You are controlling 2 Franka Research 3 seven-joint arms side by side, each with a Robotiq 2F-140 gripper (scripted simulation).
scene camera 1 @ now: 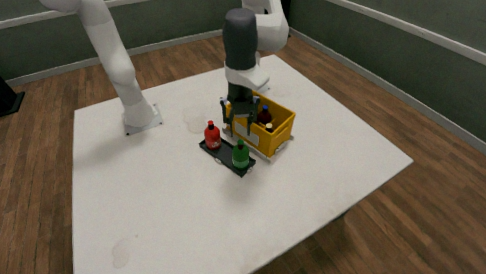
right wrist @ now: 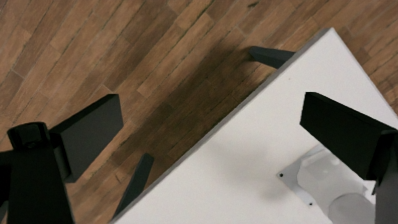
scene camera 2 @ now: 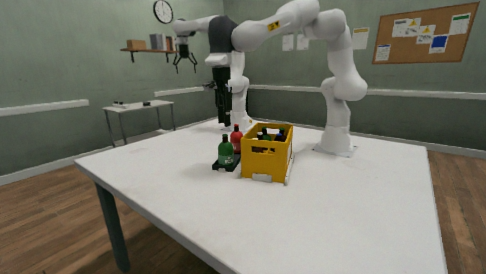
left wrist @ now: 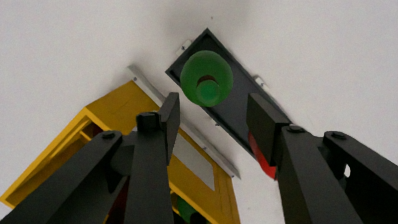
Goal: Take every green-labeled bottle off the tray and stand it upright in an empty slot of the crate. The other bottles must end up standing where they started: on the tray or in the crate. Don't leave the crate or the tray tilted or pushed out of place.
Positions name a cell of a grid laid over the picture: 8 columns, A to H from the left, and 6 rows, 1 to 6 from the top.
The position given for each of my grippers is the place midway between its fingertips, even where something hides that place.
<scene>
my left gripper: scene camera 1 D3; scene camera 2 D3; left wrist E3; not seen in the right wrist view (out of frame)
</scene>
